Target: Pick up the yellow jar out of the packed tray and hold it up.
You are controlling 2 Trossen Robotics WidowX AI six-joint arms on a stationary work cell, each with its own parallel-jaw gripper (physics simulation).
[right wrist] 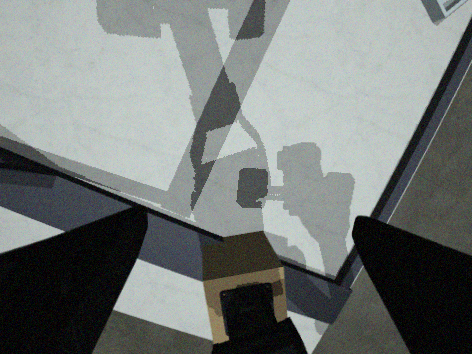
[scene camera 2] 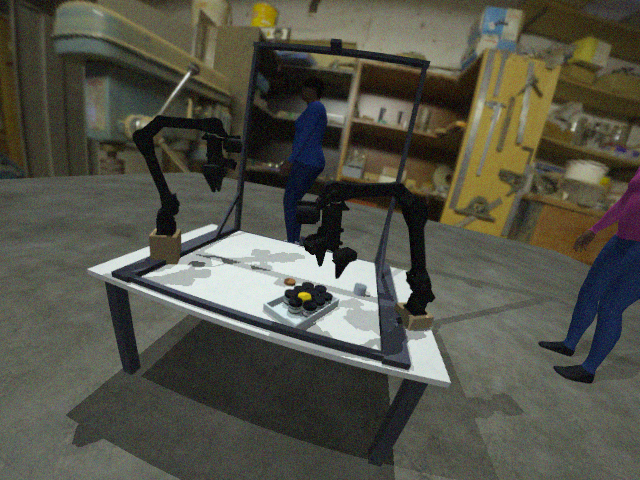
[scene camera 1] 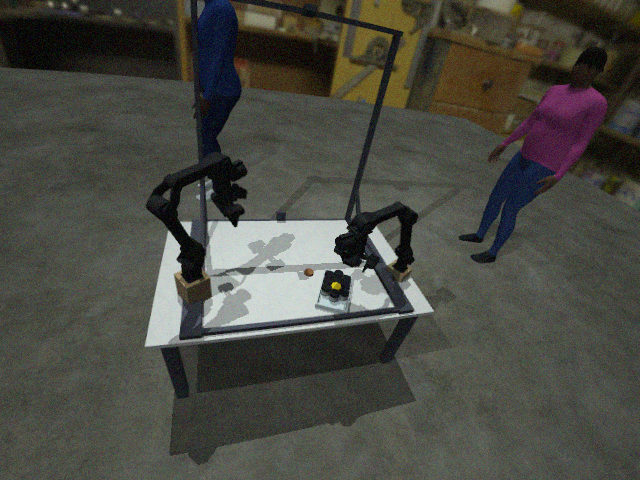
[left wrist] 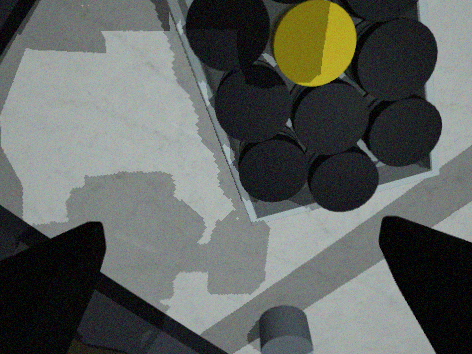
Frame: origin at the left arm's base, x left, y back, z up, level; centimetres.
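Seen in the pictures: left gripper, fingertip midpoint: (scene camera 2: 328, 272) (scene camera 1: 353, 267) (left wrist: 244, 232); right gripper, fingertip midpoint: (right wrist: 252, 221) (scene camera 2: 216, 191) (scene camera 1: 230, 221); left arm's base, link origin: (scene camera 2: 414, 309) (scene camera 1: 400, 267); right arm's base, link origin: (right wrist: 248, 308) (scene camera 2: 165, 232) (scene camera 1: 192, 275).
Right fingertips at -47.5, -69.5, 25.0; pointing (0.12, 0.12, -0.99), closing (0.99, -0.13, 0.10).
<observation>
Pixels of each thing's top centre, then the offset from my right fingertips to it, as dx, dy, dz.
- yellow jar, top centre: (left wrist: 315, 45) (scene camera 2: 304, 295) (scene camera 1: 336, 285) +36.1, +31.6, -25.0
- tray, top centre: (left wrist: 308, 41) (scene camera 2: 304, 301) (scene camera 1: 335, 288) +36.0, +31.6, -27.0
- small orange-brown round thing, top centre: (scene camera 2: 290, 280) (scene camera 1: 309, 271) +19.9, +30.4, -28.4
- grey cylinder, top centre: (scene camera 2: 361, 285) +28.1, +57.7, -26.1
The yellow jar (scene camera 1: 336, 285) (scene camera 2: 304, 296) (left wrist: 315, 42) stands among several black-lidded jars in the tray (scene camera 1: 330, 308) (scene camera 2: 273, 311) (left wrist: 395, 183); its round lid shows at the top of the left wrist view, partly shaded. My left gripper (scene camera 1: 360, 266) (scene camera 2: 329, 269) (left wrist: 244, 232) is open and empty, above the table; in the left wrist view the tray lies beyond the fingertips. My right gripper (scene camera 1: 236, 224) (scene camera 2: 216, 190) (right wrist: 252, 221) is open and empty, high above the table at the left of both scene views, far from the tray. The jar's sides are hidden by its neighbours.
Black jars (left wrist: 330, 117) crowd around the yellow one. A small orange-brown round thing (scene camera 1: 308, 272) (scene camera 2: 289, 281) lies near the tray. A grey cylinder (scene camera 2: 360, 288) (left wrist: 285, 327) stands on the table. A dark frame (scene camera 2: 248, 134) rises from the table; two people stand beyond it.
</observation>
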